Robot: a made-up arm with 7 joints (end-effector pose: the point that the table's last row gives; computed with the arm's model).
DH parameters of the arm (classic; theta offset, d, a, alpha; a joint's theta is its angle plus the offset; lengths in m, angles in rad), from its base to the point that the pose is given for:
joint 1: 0 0.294 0 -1.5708
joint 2: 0 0 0 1.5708
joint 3: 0 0.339 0.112 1.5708
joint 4: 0 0 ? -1.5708
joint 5: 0 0.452 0 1.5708
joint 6: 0 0 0.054 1.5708
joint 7: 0 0 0 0
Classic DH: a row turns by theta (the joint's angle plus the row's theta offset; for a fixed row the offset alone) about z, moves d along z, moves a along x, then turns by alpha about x.
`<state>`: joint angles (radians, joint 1 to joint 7).
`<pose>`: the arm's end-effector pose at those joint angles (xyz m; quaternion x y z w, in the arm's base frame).
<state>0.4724 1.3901 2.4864 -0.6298 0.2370 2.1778 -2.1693</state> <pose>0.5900 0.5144 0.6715 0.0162 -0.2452 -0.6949 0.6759</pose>
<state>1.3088 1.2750 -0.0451 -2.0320 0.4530 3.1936 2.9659</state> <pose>0.1583 0.3986 -0.1798 0.4860 -0.8713 0.0651 0.0185</pose>
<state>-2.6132 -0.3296 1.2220 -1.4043 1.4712 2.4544 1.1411</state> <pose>0.2179 -0.4818 0.8616 -0.0793 0.7182 -0.5021 0.4752</pose>
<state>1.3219 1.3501 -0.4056 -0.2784 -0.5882 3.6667 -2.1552</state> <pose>0.2085 0.7599 0.3679 -0.4620 0.4041 0.5697 0.5465</pose>
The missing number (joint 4, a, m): -0.097
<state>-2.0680 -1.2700 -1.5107 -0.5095 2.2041 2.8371 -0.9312</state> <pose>0.1090 0.7969 0.5018 -0.3757 0.3139 0.4573 0.7424</pose>
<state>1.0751 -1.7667 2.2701 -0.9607 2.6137 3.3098 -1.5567</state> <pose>-0.5867 -0.3314 -0.0909 0.1369 -0.8799 -0.0987 0.4441</pose>
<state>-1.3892 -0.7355 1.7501 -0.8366 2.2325 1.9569 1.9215</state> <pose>0.3195 0.6078 0.8007 -0.6001 0.3534 0.5823 0.4194</pose>
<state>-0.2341 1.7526 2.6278 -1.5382 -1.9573 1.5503 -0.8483</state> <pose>0.5976 0.1689 0.7380 -0.5362 -0.6960 -0.4762 0.0378</pose>
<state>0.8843 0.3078 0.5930 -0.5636 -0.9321 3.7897 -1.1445</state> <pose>0.1279 0.4061 0.9649 -0.1882 0.1616 0.9518 0.1806</pose>
